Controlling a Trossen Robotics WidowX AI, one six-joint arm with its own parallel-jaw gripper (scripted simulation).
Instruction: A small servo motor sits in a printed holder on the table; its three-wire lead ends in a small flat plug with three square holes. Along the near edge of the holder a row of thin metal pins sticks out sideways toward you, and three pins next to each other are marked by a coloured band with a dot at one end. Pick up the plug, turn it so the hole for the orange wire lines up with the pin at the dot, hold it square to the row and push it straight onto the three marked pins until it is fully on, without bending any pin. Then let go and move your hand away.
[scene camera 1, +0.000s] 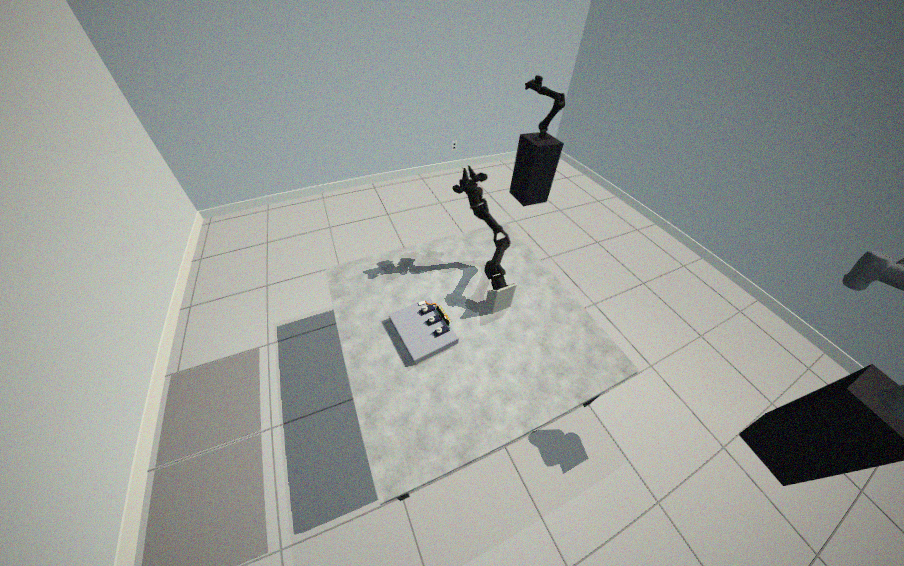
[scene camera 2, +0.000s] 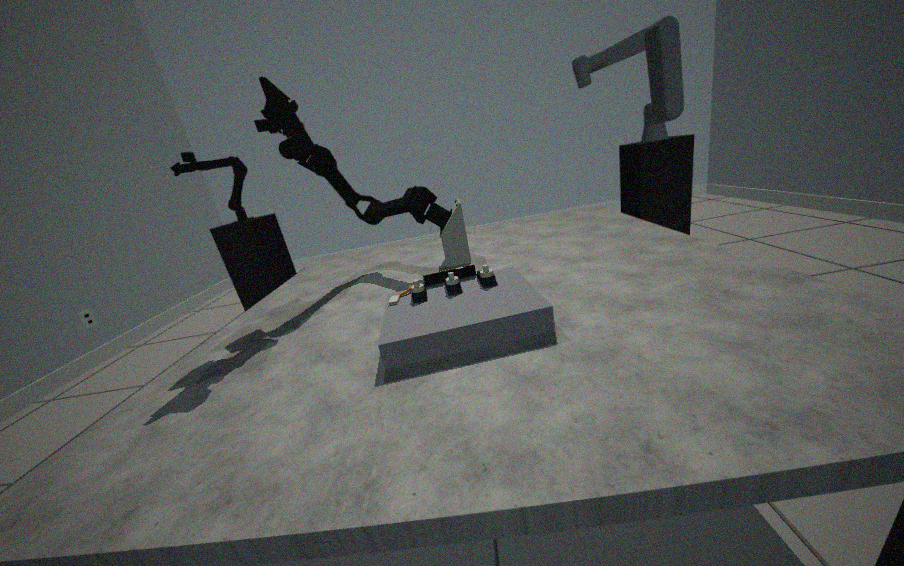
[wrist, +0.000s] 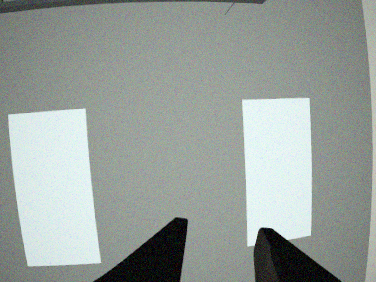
Observation:
I see my gripper (scene camera 2: 261, 77) and a grey printed holder (scene camera 2: 444, 325).
My gripper is seen too in the wrist view (wrist: 221, 235). The grey printed holder is seen too in scene camera 1 (scene camera 1: 417, 337).

